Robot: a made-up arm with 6 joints.
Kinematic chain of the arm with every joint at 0, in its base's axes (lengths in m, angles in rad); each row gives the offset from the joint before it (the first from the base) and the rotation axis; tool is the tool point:
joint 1: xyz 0 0 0.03 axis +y
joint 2: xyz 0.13 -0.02 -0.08 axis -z
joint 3: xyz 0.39 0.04 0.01 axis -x
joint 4: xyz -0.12 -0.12 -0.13 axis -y
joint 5: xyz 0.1 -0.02 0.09 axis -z
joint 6: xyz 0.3 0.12 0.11 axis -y
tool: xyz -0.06 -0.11 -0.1
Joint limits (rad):
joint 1: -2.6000..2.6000
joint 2: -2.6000..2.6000
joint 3: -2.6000..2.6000
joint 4: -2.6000..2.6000
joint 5: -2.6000..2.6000
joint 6: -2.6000..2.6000
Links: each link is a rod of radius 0.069 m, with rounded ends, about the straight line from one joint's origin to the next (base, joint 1, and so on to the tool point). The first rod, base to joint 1, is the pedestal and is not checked.
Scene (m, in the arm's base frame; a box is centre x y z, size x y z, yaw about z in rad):
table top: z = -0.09
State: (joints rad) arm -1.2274 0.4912 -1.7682 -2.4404 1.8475 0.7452
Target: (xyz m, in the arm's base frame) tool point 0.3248 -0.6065 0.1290
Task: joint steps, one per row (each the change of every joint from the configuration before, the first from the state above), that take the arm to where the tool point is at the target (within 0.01 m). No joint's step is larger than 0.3 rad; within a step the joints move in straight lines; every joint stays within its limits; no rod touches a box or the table.
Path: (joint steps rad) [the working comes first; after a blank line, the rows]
Joints at the target: -1.1459 2.0130 -2.2603 -2.6000 2.6000 1.0235
Straight joint move there: clear.

1: 0.0136 0.2536 -0.0820 -0.0266 0.1254 0.0464
2: 0.0136 0.2537 -0.0820 -0.0266 0.1254 0.0464
3: 0.0136 0.2536 -0.0821 -0.0266 0.1255 0.0464
4: 0.0135 0.2536 -0.0820 -0.0266 0.1254 0.0464
5: 0.0136 0.2537 -0.0820 -0.0266 0.1254 0.0464
6: 0.0136 0.2536 -0.0820 -0.0266 0.1254 0.0463

